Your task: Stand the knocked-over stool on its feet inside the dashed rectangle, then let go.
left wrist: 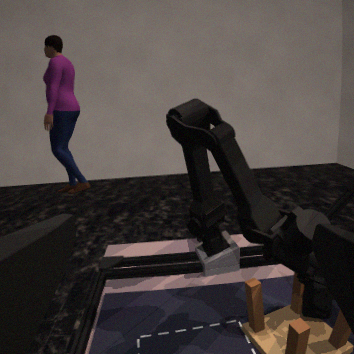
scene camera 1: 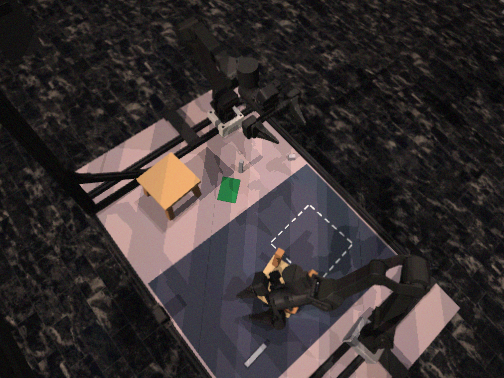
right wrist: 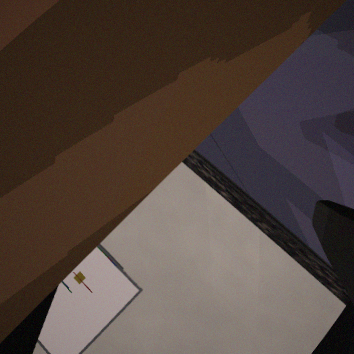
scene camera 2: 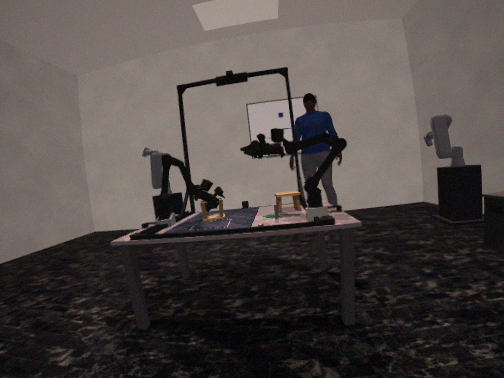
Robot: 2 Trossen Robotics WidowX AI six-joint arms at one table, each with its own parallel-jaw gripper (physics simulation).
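Places are measured from the left arm's base along level axes (x left, y back, z up), in metres.
Where they show: left gripper, fingertip midpoint: [left wrist: 197,231] [scene camera 1: 292,133] [scene camera 2: 242,151]; right gripper, fingertip midpoint: [scene camera 1: 242,307] [right wrist: 196,215]; left arm's base, link origin: [scene camera 1: 225,114] [scene camera 2: 315,207]; right arm's base, link origin: [left wrist: 215,245] [scene camera 1: 370,338] [scene camera 2: 164,216].
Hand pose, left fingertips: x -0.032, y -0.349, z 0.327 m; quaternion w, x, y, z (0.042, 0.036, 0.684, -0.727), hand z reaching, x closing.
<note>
Things, the pixels of their top centre, and the offset from my left fingertips. "pt": a spot on its surface instead. Level surfaces: height alone.
- wooden stool, top centre: [left wrist: 302,288] [scene camera 1: 286,279] [scene camera 2: 211,199] dx -0.188, dy -0.270, dz -0.260 m
- dark mat, surface height: dz -0.380 m
- stool leg, surface spot: [right wrist: 105,140] pt dx -0.256, dy -0.247, dz -0.289 m
- second stool, top centre: [scene camera 1: 168,179] [scene camera 2: 286,192] dx -0.295, dy +0.205, dz -0.272 m
- green card, top centre: [scene camera 1: 228,189] dx -0.124, dy +0.105, dz -0.383 m
- small grey block, top centre: [scene camera 1: 241,161] dx -0.046, dy +0.142, dz -0.307 m
- white cube, top centre: [scene camera 1: 292,155] dx +0.143, dy +0.076, dz -0.364 m
- grey bar, top centre: [scene camera 1: 255,355] dx -0.376, dy -0.385, dz -0.367 m
The wooden stool [scene camera 1: 277,258] [scene camera 2: 213,216] [left wrist: 274,333] lies upside down on the dark mat [scene camera 1: 205,270], seat down and legs pointing up. It sits at the lower left edge of the dashed rectangle [scene camera 1: 292,221] [left wrist: 182,330], mostly outside it. My right gripper [scene camera 1: 247,307] [scene camera 2: 217,196] is open and empty, low over the stool among its legs. One stool leg [right wrist: 105,140] fills much of the right wrist view. My left gripper [scene camera 1: 289,132] [scene camera 2: 247,149] is open and empty, held high near the far end of the table.
A second stool [scene camera 1: 168,180] [scene camera 2: 287,194] stands upright on the pale part of the table. A green card [scene camera 1: 229,190], a small grey block [scene camera 1: 241,166], a white cube [scene camera 1: 291,157] and a grey bar [scene camera 1: 255,355] lie about. People walk behind the table [scene camera 2: 314,150] [left wrist: 61,105].
</note>
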